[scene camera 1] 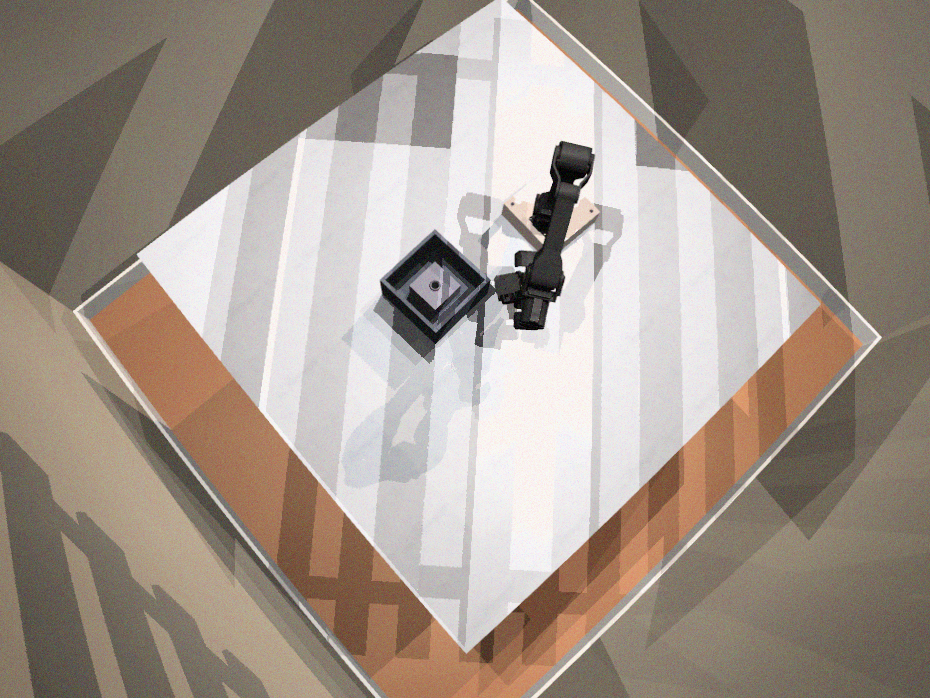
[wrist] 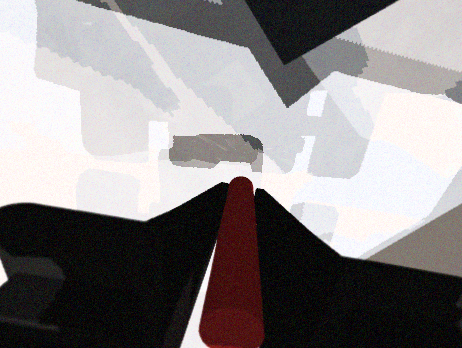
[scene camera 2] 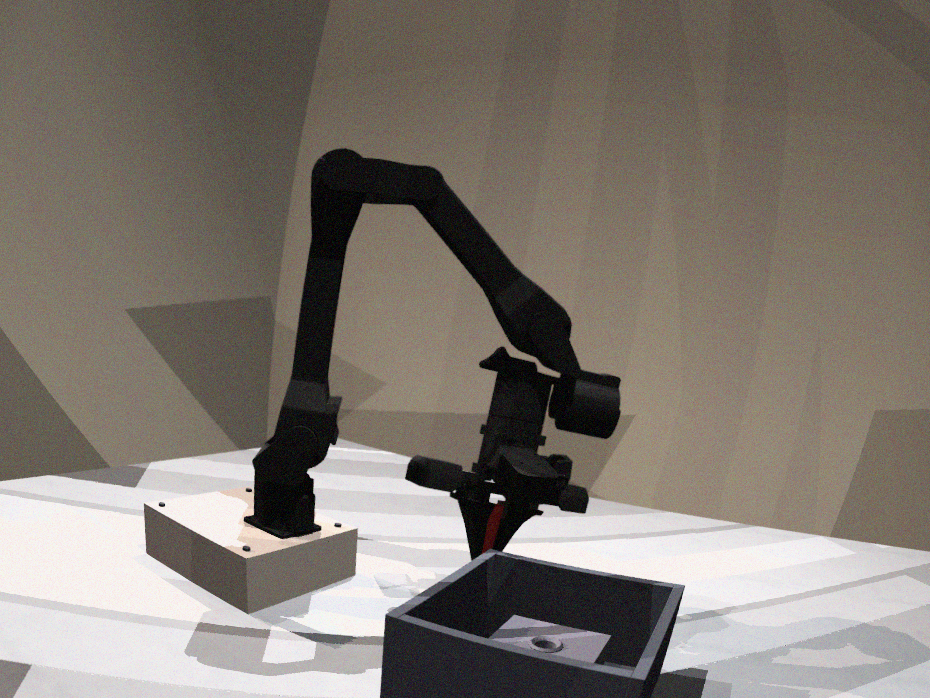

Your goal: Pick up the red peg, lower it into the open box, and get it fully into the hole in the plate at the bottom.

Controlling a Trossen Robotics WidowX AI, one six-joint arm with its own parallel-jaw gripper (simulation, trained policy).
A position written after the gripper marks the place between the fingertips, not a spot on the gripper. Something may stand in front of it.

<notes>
In view: the gripper [scene camera 2: 481,563], a plate [scene camera 1: 434,288] and a dark box [scene camera 1: 395,283].
The gripper shows as well in scene camera 1 [scene camera 1: 518,296] and in the wrist view [wrist: 240,193]. The wrist view misses the plate: it is out of frame.
</notes>
